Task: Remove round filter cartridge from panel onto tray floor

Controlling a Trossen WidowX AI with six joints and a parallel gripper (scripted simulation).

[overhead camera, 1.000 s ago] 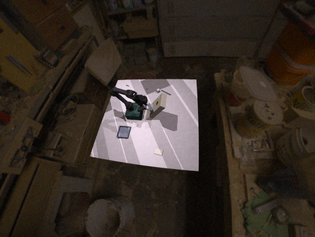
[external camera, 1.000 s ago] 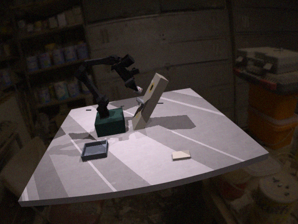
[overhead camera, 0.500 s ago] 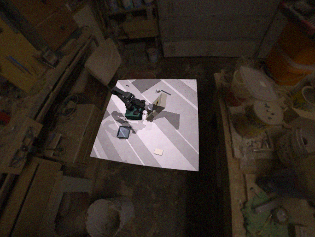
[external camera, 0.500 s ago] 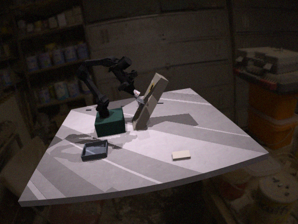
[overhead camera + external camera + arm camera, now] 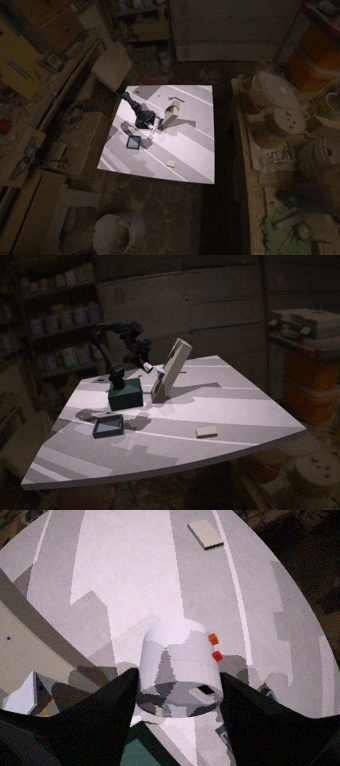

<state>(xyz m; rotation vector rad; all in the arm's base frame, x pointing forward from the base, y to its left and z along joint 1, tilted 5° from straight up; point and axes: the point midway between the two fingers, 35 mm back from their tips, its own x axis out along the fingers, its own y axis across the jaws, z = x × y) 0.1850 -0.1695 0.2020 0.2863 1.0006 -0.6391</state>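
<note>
Now: gripper tip 26 cm past the dark tray, 9 cm to the left of it and 25 cm above it. From my gripper tip the other things lie so: beige service panel 13 cm ahead, 20 cm to the left, 10 cm below; then round filter cartridge right at my gripper tip; then ledge 8 cm ahead, 20 cm to the left, 11 cm below.
</note>
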